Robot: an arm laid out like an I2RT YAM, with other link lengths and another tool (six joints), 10 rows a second.
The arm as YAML. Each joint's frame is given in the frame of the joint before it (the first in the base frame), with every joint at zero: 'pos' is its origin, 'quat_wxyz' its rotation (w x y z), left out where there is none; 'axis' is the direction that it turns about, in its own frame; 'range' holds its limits. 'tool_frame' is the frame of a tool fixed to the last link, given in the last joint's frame.
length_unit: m
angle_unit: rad
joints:
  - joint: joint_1
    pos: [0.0, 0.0, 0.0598]
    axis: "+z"
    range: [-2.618, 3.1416]
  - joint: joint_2
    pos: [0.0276, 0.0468, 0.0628]
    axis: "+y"
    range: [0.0, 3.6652]
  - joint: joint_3
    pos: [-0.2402, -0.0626, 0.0]
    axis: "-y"
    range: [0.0, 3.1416]
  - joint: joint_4
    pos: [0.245, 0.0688, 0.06]
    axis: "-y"
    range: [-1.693, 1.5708]
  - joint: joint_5
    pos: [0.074, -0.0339, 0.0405]
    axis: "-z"
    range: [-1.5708, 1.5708]
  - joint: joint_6
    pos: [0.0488, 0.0, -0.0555]
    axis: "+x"
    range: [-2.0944, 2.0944]
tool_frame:
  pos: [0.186, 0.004, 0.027]
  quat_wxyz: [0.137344, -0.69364, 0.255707, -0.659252]
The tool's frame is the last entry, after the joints.
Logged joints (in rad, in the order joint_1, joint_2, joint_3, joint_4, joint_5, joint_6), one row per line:
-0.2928, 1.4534, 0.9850, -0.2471, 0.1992, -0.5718
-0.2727, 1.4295, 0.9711, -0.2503, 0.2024, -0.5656
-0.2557, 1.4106, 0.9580, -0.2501, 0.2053, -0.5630
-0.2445, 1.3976, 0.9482, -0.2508, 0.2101, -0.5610
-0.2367, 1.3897, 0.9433, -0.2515, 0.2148, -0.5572
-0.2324, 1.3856, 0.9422, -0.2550, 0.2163, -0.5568
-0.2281, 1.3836, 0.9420, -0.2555, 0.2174, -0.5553
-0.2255, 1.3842, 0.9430, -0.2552, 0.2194, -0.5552
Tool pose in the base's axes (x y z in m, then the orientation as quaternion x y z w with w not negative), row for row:
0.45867, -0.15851, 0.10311, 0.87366, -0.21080, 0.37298, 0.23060
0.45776, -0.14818, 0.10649, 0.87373, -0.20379, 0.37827, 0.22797
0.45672, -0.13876, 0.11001, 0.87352, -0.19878, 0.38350, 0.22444
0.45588, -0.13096, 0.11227, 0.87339, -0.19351, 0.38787, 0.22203
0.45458, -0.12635, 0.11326, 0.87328, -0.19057, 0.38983, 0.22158
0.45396, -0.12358, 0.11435, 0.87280, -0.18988, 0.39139, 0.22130
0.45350, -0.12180, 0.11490, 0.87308, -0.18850, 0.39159, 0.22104
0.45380, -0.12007, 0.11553, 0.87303, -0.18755, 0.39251, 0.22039
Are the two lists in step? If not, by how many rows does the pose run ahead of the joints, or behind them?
The pose runs 1 row behind the joints: the pose in row i belongs to the joints in row i - 1.
